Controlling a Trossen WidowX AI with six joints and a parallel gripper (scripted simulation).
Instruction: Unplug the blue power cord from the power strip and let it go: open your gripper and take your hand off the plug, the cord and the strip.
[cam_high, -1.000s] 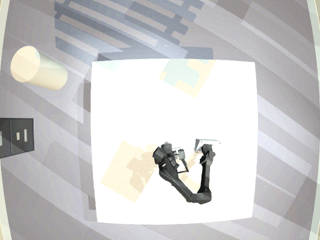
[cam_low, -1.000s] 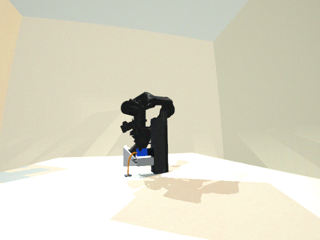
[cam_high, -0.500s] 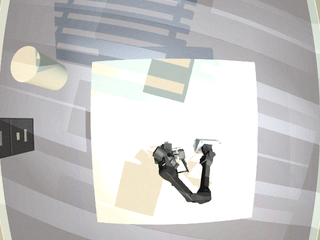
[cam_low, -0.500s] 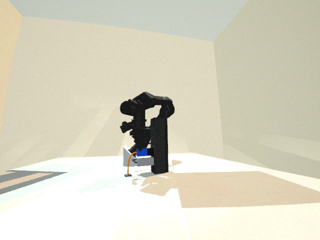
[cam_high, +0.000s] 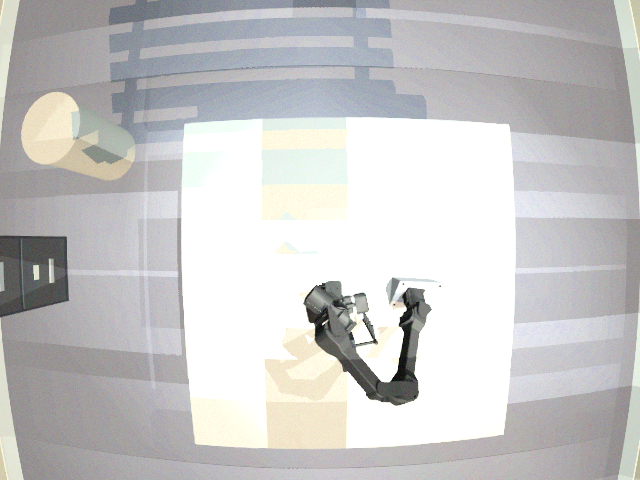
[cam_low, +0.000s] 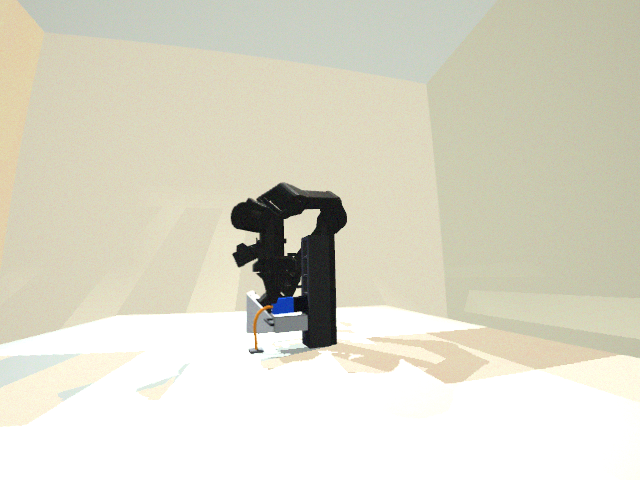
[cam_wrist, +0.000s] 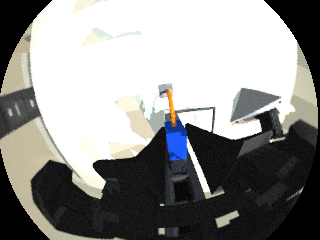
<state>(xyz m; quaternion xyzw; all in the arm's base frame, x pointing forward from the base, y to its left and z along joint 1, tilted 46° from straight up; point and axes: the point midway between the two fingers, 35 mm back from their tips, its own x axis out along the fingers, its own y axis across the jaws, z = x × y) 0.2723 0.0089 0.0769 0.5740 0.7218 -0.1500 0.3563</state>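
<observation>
The blue plug lies 40 mm to the left of my gripper tip and 20 mm behind it.
</observation>
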